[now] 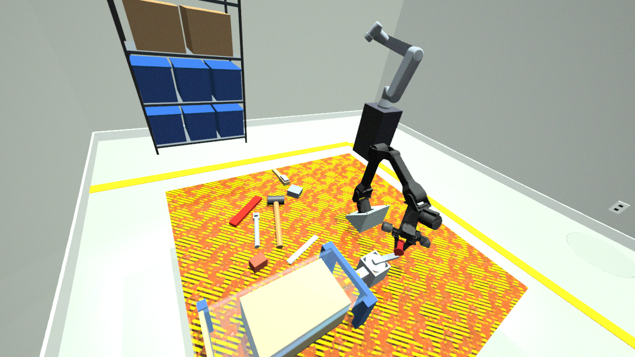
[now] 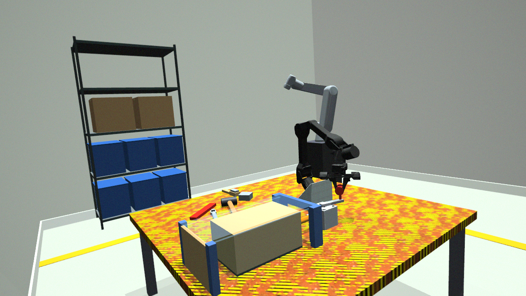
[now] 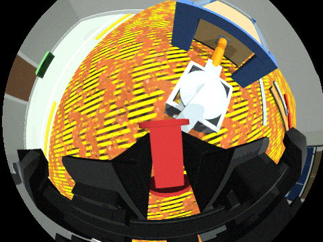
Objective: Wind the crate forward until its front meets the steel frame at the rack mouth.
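My gripper tip is now 2 cm short of the winch handle, 2 cm to the left of it and 3 cm above it. The rest, counted from my gripper tip: red grip: 1 cm behind, 1 cm to the right; blue steel frame: 25 cm ahead, 2 cm to the right, 3 cm below; grey winch: 7 cm ahead, 3 cm to the right, 10 cm below.
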